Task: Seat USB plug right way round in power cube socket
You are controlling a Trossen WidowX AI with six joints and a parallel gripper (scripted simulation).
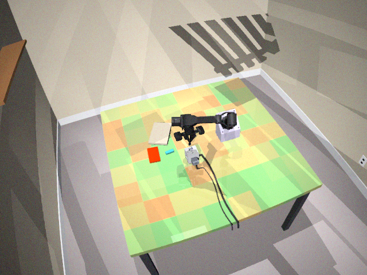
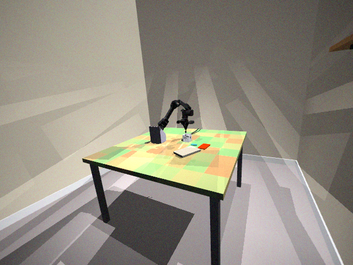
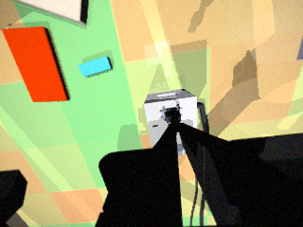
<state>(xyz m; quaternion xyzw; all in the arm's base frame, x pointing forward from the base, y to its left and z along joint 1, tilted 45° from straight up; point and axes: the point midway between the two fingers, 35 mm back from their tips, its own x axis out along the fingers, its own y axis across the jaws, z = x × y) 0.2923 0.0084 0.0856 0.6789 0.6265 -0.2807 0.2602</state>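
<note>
The dark USB plug is 20 mm below my gripper tip. From my gripper tip the other things lie so: beige pad 280 mm to the right, 130 mm below, 130 mm ahead; cyan block 130 mm below, 120 mm ahead, 90 mm to the right.
</note>
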